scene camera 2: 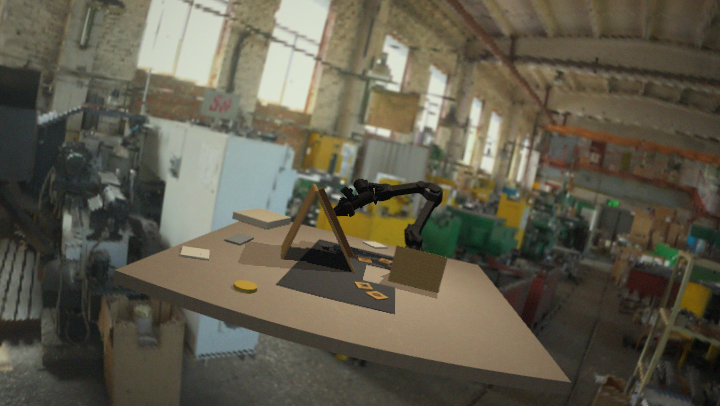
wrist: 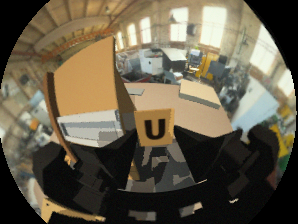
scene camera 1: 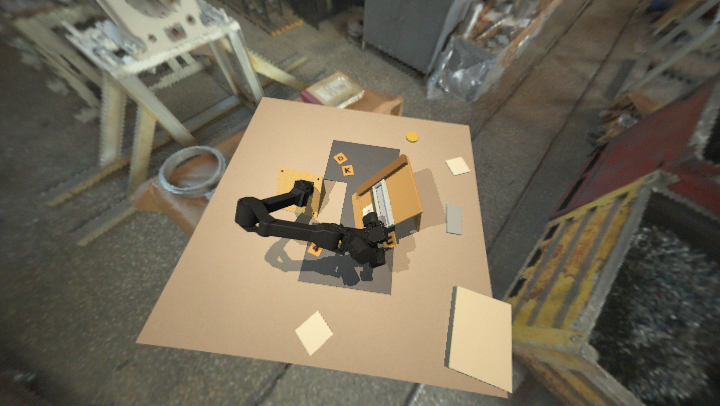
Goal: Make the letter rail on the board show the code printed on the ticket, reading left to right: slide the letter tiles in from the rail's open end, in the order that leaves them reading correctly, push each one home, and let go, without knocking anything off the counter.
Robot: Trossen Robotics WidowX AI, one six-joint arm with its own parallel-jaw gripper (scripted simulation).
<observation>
One and the same spot on a dark mat: (scene camera 1: 330, 268) is (scene camera 2: 369, 254). One and the same spot on a wooden board: (wrist: 85, 97) is (scene camera 1: 396, 206).
</observation>
